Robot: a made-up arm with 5 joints. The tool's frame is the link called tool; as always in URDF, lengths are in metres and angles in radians. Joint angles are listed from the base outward.
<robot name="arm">
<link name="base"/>
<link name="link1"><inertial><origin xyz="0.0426 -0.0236 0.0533"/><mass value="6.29"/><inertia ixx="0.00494" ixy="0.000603" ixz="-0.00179" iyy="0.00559" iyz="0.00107" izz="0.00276"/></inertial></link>
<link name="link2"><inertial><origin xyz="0.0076 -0.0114 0.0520"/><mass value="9.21"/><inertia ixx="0.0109" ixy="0" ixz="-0.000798" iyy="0.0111" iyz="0" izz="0.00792"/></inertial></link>
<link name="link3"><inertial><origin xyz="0.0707 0.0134 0.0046"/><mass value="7.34"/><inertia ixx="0.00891" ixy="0" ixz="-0.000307" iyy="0.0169" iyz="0" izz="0.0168"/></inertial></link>
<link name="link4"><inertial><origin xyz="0.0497 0.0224 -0.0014"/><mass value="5.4"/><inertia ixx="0.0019" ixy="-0.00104" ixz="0" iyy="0.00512" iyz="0" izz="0.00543"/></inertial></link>
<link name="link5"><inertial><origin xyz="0.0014 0.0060 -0.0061"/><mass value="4.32"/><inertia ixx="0.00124" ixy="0" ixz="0" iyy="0.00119" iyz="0" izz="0.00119"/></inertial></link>
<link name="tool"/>
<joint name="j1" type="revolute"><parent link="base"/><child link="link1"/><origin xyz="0.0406 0 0.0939"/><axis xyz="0 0 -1"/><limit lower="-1.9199" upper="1.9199"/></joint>
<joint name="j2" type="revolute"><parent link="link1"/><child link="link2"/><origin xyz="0.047 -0.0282 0.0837"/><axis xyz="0 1 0"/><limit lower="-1.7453" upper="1.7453"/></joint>
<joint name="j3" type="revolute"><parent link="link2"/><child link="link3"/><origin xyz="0.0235 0 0.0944"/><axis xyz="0 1 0"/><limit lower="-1.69" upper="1.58"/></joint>
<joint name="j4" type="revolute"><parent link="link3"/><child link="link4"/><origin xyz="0.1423 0 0.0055"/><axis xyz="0 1 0"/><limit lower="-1.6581" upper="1.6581"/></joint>
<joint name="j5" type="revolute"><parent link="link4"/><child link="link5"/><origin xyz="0.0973 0.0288 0"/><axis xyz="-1 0 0"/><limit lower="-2.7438" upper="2.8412"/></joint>
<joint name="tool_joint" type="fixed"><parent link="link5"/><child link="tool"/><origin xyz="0 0 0" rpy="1.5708 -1.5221 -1.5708"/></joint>
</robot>
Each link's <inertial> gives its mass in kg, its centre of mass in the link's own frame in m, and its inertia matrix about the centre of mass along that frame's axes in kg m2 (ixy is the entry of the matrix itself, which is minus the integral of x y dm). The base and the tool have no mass. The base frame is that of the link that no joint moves.
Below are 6 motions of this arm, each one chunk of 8 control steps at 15 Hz.
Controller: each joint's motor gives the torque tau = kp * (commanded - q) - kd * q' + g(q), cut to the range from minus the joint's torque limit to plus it. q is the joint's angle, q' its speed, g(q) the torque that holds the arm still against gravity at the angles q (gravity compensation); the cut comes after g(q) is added. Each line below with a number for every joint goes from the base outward.
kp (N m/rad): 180 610 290 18 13
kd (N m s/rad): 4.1 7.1 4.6 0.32 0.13
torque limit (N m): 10 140 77 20 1.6
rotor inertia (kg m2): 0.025 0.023 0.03 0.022 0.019
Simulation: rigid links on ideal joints. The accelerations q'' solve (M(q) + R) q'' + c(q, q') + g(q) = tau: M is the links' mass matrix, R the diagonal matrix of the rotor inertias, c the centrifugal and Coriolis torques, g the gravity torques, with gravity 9.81 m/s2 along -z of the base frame. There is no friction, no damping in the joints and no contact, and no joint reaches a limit. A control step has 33 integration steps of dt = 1/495 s. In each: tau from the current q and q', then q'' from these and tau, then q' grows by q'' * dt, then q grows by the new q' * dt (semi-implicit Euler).
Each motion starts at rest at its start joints. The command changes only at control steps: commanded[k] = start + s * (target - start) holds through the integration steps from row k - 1 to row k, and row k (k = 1, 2, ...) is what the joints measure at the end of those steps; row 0 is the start. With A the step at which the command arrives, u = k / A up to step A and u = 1 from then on. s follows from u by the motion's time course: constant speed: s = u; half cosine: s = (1 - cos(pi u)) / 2; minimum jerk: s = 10 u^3 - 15 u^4 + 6 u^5; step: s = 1 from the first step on.
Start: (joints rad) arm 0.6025 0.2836 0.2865 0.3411 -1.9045
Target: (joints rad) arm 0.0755 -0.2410 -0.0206 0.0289 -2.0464
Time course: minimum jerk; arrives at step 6
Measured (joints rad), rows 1 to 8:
1: 0.5955 0.2637 0.2799 0.3726 -1.9106
2: 0.5582 0.1656 0.2375 0.4884 -1.9403
3: 0.4730 0.0040 0.1403 0.4935 -1.9925
4: 0.3398 -0.1477 0.0264 0.1734 -2.0431
5: 0.1375 -0.2556 -0.0723 -0.2615 -2.0651
6: -0.0994 -0.2976 -0.1142 -0.5301 -2.0410
7: -0.2785 -0.2759 -0.0844 -0.4714 -2.0371
8: -0.3701 -0.2396 -0.0373 -0.0648 -2.0544

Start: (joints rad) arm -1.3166 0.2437 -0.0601 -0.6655 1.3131
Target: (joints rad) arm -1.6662 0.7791 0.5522 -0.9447 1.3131
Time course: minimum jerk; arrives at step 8
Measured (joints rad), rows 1 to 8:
1: -1.3182 0.2520 -0.0520 -0.6944 1.3145
2: -1.3303 0.2989 -0.0042 -0.8323 1.3219
3: -1.3673 0.3969 0.1035 -1.0035 1.3320
4: -1.4379 0.5316 0.2534 -1.0211 1.3303
5: -1.5490 0.6694 0.4076 -0.8361 1.3123
6: -1.6895 0.7725 0.5433 -0.6191 1.2865
7: -1.8104 0.8127 0.6170 -0.5029 1.2777
8: -1.8743 0.8041 0.6026 -0.5627 1.2960

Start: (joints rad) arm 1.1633 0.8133 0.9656 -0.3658 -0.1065
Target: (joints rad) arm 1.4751 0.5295 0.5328 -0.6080 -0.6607
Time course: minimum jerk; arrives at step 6
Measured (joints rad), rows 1 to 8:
1: 1.1712 0.8027 0.9515 -0.3351 -0.1243
2: 1.2156 0.7511 0.8799 -0.2225 -0.2250
3: 1.2986 0.6669 0.7523 -0.1947 -0.4218
4: 1.3948 0.5819 0.6039 -0.4070 -0.6172
5: 1.4780 0.5128 0.4862 -0.7779 -0.7081
6: 1.5301 0.4841 0.4553 -1.1053 -0.7033
7: 1.5409 0.5007 0.4894 -1.1112 -0.6835
8: 1.5105 0.5242 0.5099 -0.7144 -0.6702

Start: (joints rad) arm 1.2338 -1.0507 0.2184 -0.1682 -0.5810
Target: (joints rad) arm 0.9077 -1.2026 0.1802 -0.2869 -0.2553
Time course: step
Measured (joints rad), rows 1 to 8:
1: 1.0754 -1.2156 0.2106 0.0651 -0.3319
2: 0.8161 -1.2025 0.1672 -0.2281 -0.0125
3: 0.8789 -1.2043 0.1751 -0.5245 -0.0780
4: 0.9191 -1.2279 0.1399 -0.4642 -0.3765
5: 0.9050 -1.2127 0.1594 -0.4337 -0.4323
6: 0.9065 -1.1993 0.1826 -0.3041 -0.2165
7: 0.9096 -1.1935 0.1962 -0.1586 -0.1370
8: 0.9082 -1.1900 0.2041 -0.1257 -0.2791

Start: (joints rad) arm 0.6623 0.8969 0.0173 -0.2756 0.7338
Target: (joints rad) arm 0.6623 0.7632 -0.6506 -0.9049 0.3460
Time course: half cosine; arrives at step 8
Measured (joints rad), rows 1 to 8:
1: 0.6625 0.8948 -0.0038 -0.2499 0.7192
2: 0.6630 0.8849 -0.0696 -0.2164 0.6684
3: 0.6632 0.8648 -0.1779 -0.2683 0.5912
4: 0.6628 0.8333 -0.3183 -0.4437 0.5137
5: 0.6620 0.7895 -0.4708 -0.6924 0.4416
6: 0.6612 0.7465 -0.6036 -0.9543 0.3755
7: 0.6609 0.7247 -0.6834 -1.1661 0.3315
8: 0.6613 0.7316 -0.6942 -1.2365 0.3252

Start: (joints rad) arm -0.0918 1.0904 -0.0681 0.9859 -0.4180
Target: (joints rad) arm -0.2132 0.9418 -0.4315 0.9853 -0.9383
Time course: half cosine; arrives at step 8
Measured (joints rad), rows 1 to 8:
1: -0.0938 1.0857 -0.0793 1.0011 -0.4366
2: -0.1028 1.0678 -0.1187 1.0375 -0.5027
3: -0.1221 1.0380 -0.1848 1.0521 -0.6069
4: -0.1491 1.0059 -0.2615 1.0099 -0.7165
5: -0.1779 0.9757 -0.3364 0.9398 -0.8179
6: -0.2034 0.9486 -0.4008 0.8934 -0.9029
7: -0.2217 0.9313 -0.4422 0.8835 -0.9523
8: -0.2299 0.9306 -0.4502 0.8951 -0.9550

